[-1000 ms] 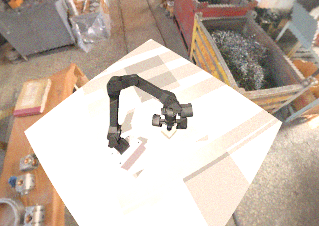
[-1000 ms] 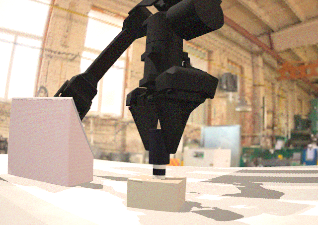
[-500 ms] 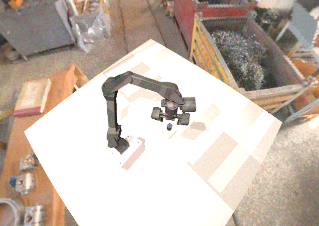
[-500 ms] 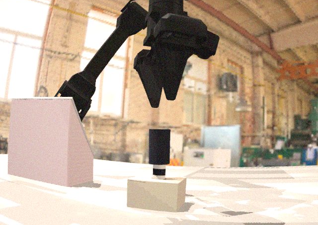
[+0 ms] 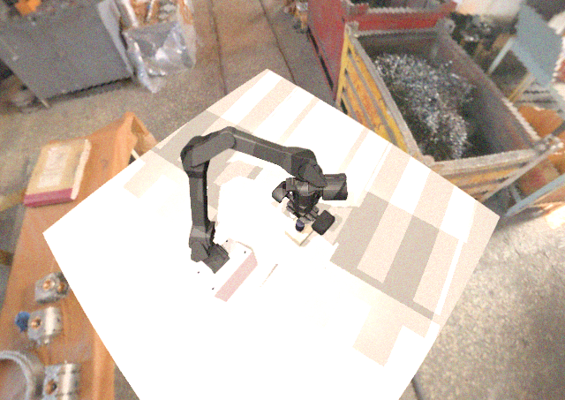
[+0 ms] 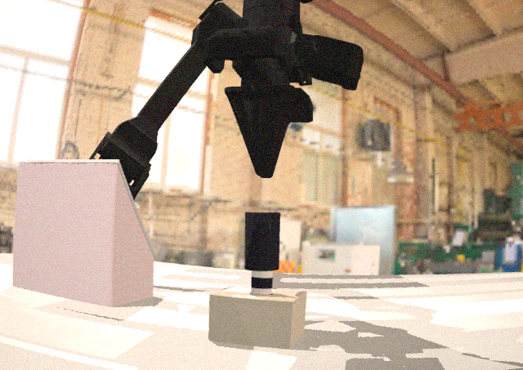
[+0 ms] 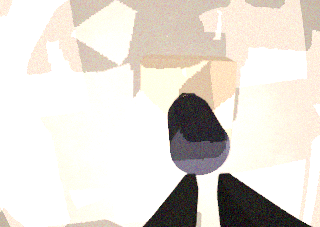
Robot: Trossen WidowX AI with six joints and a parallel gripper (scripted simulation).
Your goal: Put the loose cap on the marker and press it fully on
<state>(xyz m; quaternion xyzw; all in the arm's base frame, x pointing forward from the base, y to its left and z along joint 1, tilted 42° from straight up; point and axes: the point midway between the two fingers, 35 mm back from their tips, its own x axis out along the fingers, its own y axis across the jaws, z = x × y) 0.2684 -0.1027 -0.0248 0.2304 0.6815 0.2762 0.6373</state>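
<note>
My gripper tip is now 6 cm above the black marker cap. Also, from my gripper tip: beige holder block: 12 cm below.
</note>
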